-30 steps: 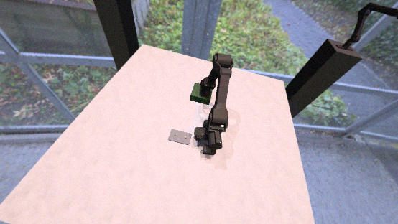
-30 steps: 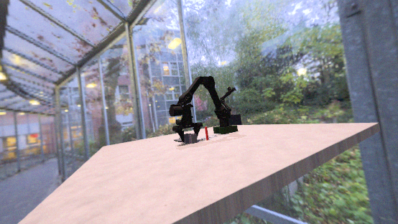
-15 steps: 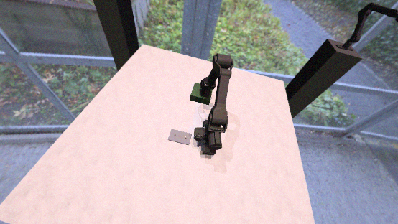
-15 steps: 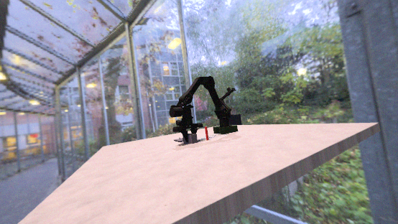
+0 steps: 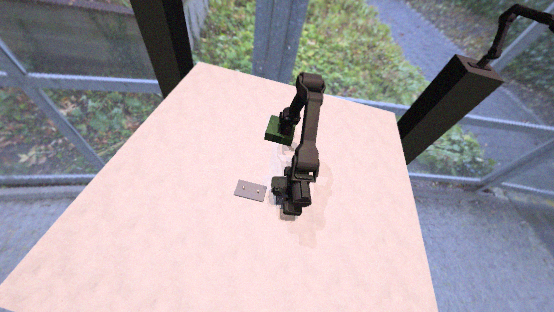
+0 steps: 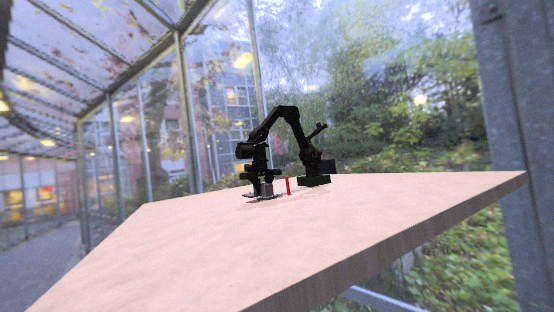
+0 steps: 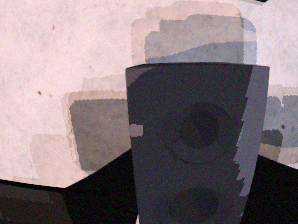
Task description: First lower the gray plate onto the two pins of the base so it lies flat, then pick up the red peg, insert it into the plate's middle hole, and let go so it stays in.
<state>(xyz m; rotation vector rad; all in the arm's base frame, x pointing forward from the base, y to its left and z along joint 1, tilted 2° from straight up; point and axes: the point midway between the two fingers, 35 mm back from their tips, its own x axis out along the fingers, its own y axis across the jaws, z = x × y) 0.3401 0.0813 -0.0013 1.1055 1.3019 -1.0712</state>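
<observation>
Right now my gripper tip is 10 cm past the red peg, 4 cm to the right of it and 2 cm below it. From my gripper tip the other things lie so: gray plate: 3 cm above.
</observation>
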